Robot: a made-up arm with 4 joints.
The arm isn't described. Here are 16 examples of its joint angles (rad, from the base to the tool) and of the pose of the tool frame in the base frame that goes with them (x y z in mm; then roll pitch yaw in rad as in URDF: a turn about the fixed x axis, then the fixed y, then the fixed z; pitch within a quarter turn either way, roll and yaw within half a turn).
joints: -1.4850 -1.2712 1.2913 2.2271
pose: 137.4 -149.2 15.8 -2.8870 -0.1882 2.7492
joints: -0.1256 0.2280 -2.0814 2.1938
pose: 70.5 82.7 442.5 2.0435 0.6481 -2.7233
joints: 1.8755 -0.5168 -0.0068 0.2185
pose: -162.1 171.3 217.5 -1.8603 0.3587 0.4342
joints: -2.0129 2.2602 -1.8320 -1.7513
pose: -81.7 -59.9 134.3 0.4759 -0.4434 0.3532
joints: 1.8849 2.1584 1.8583 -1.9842
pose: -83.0 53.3 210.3 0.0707 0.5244 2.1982
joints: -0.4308 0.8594 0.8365 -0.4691
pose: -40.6 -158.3 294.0 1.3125 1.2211 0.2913
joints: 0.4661 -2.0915 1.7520 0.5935
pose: 110.9 -8.4 255.2 -0.9490 -0.4592 3.0184
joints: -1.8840 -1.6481 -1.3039 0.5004
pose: -192.2 -6.3 127.7 0.3596 0.1608 -1.1606
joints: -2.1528 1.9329 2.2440 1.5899
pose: -196.2 -190.4 93.2 -2.5621 0.3880 0.6485
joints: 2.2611 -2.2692 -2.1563 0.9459
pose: -100.6 -92.8 76.8 2.6681 0.2182 1.4253
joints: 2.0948 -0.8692 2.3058 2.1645
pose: 130.9 14.5 49.9 0.1456 -0.5195 2.8473
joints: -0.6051 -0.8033 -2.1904 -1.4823
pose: 9.8 -77.9 255.7 1.3228 -1.0055 2.9171
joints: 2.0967 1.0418 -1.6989 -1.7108
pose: 7.0 42.4 95.0 2.7115 0.4320 0.5431
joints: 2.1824 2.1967 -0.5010 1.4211
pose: 121.7 138.8 276.6 -1.7354 0.9280 -2.4781
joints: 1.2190 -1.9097 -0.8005 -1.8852
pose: -124.9 175.1 196.6 2.5690 -0.4589 -2.2184
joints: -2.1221 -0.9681 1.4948 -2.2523
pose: 29.1 -144.6 -46.1 -2.9277 -0.4685 1.2506
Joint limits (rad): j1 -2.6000..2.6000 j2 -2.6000..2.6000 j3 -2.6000..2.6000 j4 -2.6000..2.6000
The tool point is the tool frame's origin. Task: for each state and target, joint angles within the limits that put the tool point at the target. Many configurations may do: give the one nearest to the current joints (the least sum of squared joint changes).
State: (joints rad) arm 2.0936 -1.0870 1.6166 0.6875
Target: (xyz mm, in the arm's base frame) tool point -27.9 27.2 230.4
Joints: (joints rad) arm 2.0593 -0.8337 1.5207 0.5154
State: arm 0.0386 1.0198 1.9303 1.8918
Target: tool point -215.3 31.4 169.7
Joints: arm 0.5030 1.3533 2.0101 1.9726
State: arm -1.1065 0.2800 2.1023 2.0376
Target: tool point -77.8 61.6 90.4
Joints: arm -1.1399 0.4216 1.8457 1.9947
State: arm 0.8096 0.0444 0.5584 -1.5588
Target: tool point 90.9 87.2 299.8
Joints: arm 0.9047 0.1839 0.4114 -2.1699
